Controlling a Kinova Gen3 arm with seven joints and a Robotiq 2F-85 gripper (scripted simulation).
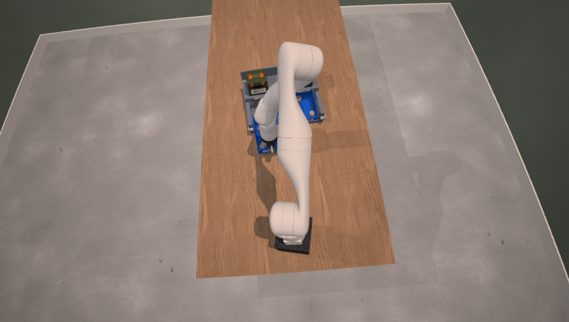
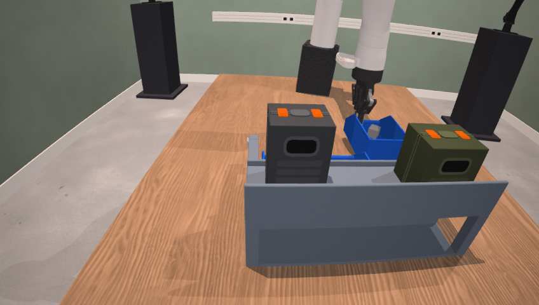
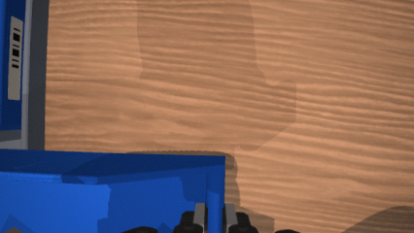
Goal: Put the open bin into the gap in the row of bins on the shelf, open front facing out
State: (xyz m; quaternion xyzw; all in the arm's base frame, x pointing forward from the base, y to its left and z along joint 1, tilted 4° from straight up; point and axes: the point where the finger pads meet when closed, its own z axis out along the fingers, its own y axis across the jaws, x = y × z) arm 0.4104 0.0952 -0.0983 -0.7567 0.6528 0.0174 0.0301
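Right now the grey part is 120 mm ahead of my hand, 60 mm to the left of it and 30 mm below it. The rest, counted from my hand: grey shelf: 270 mm ahead, 60 mm to the right.
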